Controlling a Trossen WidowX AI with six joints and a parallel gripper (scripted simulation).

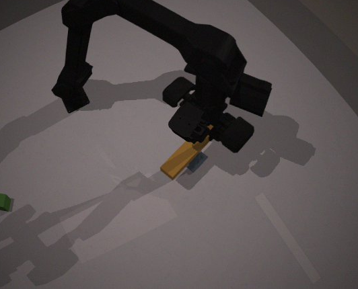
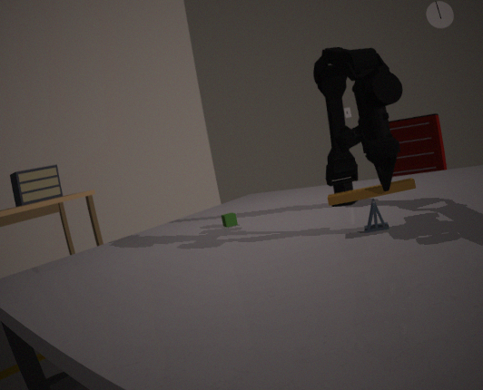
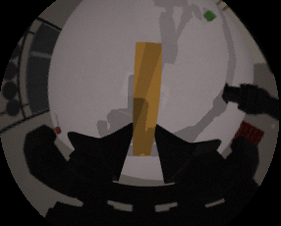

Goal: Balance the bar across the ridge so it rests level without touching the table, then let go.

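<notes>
Right now my gripper tip is 3 cm to the left of the orange bar and 1 cm short of it. The rest, counted from my gripper tip: small green cube (49 cm to the right, 11 cm behind, 6 cm below).
</notes>
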